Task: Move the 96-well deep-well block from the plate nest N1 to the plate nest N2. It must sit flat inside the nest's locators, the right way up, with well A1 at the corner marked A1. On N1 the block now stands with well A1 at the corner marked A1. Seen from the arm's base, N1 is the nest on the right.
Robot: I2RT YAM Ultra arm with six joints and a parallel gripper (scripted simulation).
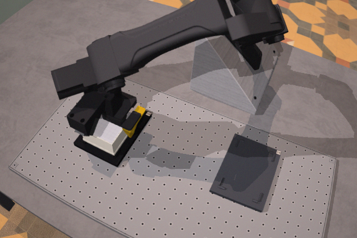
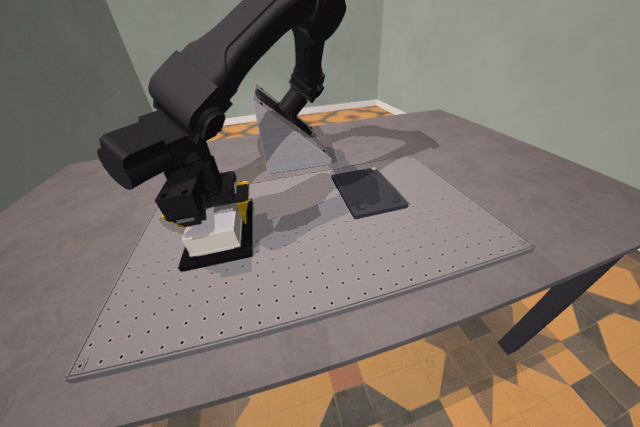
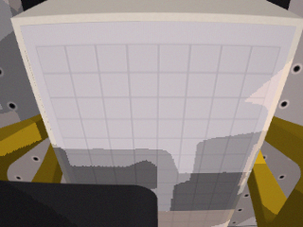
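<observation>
The white 96-well deep-well block is 1 cm above my hand. Also, from my hand: nest N2: 32 cm to the left, 1 cm below; then black plate nest N1: 1 cm below.
</observation>
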